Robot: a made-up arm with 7 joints.
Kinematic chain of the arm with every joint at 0, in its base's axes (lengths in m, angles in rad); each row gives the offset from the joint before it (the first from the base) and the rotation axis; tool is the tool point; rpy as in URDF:
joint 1: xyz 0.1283 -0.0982 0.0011 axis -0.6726 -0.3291 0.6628
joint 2: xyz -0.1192 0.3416 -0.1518 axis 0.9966 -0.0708 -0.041
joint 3: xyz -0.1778 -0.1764 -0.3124 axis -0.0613 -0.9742 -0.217
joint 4: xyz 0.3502 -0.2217 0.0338 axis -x
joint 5: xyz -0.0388 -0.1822 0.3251 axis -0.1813 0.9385 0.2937
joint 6: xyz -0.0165 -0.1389 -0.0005 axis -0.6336 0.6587 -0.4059
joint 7: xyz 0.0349 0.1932 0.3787 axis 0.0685 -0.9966 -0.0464
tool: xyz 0.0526 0.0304 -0.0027 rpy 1.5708 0 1.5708
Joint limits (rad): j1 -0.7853..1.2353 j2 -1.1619..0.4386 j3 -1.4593..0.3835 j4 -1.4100..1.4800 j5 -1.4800..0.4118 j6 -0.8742..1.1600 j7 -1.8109..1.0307
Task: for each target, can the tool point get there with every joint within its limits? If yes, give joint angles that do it. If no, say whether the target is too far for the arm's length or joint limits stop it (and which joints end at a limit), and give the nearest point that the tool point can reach.
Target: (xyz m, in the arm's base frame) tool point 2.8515 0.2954 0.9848
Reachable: no: too far | nearest point 1.0789 -0.2297 0.2725 | short by 1.981 m
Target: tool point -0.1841 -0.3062 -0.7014
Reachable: yes | joints -0.5955 0.1209 -1.1956 -1.0255 -1.0710 -0.2193 0.7347
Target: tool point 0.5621 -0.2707 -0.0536
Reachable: yes | joints 0.7306 0.0061 -1.1294 -0.0187 -0.6153 -0.6582 -0.8304
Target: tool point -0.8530 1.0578 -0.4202
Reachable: no: joint limits stop it (at a limit: joint 2, joint 3, joint 5, joint 6, joint 7) | nearest point -0.5129 0.5648 -0.1958 | short by 0.640 m
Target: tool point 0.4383 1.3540 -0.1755
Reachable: no: joint limits stop it (at a limit: joint 1, joint 2, joint 3, joint 4, joint 5, joint 7) | nearest point 0.3794 1.0798 -0.1899 | short by 0.281 m
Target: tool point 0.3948 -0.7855 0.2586
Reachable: yes | joints 0.3190 -0.5939 -1.2705 -0.8332 -0.3235 -0.7049 0.6177
